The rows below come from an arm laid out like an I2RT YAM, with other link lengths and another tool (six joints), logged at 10 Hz.
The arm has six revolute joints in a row. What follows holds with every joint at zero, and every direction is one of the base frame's. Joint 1 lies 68 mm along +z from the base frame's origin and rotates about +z. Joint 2 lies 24.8 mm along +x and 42 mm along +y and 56.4 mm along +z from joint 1 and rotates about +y. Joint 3 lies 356.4 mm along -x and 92.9 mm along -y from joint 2 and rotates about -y. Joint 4 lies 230.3 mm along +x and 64.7 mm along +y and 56.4 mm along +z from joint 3 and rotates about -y. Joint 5 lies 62.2 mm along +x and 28.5 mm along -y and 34 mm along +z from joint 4 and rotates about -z. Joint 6 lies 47.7 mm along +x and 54.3 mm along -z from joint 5 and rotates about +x. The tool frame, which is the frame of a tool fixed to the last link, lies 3 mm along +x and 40 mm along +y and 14 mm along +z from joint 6; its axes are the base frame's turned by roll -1.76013, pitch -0.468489 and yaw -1.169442 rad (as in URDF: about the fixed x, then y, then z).
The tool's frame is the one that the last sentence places.
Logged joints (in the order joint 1, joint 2, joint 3, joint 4, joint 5, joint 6), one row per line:
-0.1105 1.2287 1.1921 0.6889 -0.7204 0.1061
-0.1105 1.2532 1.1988 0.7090 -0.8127 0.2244
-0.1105 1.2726 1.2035 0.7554 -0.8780 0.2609
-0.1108 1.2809 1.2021 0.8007 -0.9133 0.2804
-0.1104 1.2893 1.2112 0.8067 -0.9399 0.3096
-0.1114 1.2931 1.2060 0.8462 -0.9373 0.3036
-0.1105 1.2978 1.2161 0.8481 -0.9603 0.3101
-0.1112 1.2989 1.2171 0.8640 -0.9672 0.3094
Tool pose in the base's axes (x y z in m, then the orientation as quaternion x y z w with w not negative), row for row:
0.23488 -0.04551 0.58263 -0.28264 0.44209 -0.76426 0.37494
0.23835 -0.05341 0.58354 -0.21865 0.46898 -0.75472 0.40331
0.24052 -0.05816 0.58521 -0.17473 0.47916 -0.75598 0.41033
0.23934 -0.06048 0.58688 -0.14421 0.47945 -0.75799 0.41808
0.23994 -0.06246 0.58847 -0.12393 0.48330 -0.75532 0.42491
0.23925 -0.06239 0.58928 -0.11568 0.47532 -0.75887 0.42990
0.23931 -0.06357 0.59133 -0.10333 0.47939 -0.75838 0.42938
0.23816 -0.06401 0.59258 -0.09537 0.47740 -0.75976 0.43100
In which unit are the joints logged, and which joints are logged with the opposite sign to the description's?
The joints are logged in radians. Opposite sign: joint 5.
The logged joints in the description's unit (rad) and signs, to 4 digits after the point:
-0.1105 1.2287 1.1921 0.6889 0.7204 0.1061
-0.1105 1.2532 1.1988 0.7090 0.8127 0.2244
-0.1105 1.2726 1.2035 0.7554 0.8780 0.2609
-0.1108 1.2809 1.2021 0.8007 0.9133 0.2804
-0.1104 1.2893 1.2112 0.8067 0.9399 0.3096
-0.1114 1.2931 1.2060 0.8462 0.9373 0.3036
-0.1105 1.2978 1.2161 0.8481 0.9603 0.3101
-0.1112 1.2989 1.2171 0.8640 0.9672 0.3094

